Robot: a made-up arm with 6 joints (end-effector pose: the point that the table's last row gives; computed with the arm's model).
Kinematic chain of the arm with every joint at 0, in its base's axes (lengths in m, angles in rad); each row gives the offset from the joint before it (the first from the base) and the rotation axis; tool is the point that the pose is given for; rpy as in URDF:
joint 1: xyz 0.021 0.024 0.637 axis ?
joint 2: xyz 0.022 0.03 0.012 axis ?
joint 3: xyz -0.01 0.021 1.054 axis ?
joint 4: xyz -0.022 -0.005 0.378 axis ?
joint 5: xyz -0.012 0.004 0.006 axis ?
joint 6: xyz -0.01 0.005 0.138 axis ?
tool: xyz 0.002 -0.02 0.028 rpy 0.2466 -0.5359 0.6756
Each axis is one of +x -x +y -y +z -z.
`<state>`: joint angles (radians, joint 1 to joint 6).
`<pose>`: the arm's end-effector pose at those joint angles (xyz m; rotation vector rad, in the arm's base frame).
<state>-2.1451 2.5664 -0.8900 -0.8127 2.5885 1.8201</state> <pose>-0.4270 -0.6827 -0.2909 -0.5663 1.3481 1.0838</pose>
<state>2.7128 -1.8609 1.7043 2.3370 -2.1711 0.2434</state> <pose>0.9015 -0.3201 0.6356 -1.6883 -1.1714 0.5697</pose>
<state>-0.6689 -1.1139 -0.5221 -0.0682 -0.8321 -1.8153</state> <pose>-1.0267 0.9394 0.8988 -0.4205 2.8676 0.6372</pose>
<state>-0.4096 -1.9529 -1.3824 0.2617 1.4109 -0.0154</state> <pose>-0.8627 0.4886 -0.1884 -1.0708 -1.8976 0.5084</pose>
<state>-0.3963 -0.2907 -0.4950 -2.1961 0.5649 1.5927</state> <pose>-0.6372 0.2671 1.9784 0.3351 -1.7224 0.0573</pose>
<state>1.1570 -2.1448 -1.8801 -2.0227 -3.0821 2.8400</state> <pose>-0.3026 -0.5941 -0.0783 1.0357 -1.0704 0.3005</pose>
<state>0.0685 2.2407 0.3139 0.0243 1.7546 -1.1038</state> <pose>0.9688 0.1371 -0.3884 0.5372 -2.5060 -0.1175</pose>
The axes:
joint 1: +z
joint 2: +y
joint 3: +y
joint 4: +z
joint 5: +y
joint 6: +z

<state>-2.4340 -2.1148 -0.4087 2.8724 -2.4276 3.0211</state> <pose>0.8382 0.7390 -0.0645 -0.3555 -0.7836 -1.5064</pose>
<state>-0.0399 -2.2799 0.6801 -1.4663 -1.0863 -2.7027</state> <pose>-1.1836 0.2884 -0.0712 -1.1211 0.4606 1.4564</pose>
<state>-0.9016 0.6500 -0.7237 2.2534 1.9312 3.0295</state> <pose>0.4363 -0.2729 1.8177 -1.9438 -1.1241 -0.1647</pose>
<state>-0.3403 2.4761 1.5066 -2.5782 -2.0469 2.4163</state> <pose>0.4021 0.0060 -0.2855 -0.4547 -0.7354 -0.4597</pose>
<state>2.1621 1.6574 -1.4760 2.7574 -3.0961 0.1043</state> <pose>-0.6382 0.9147 0.7831 2.5782 1.2296 -0.8052</pose>
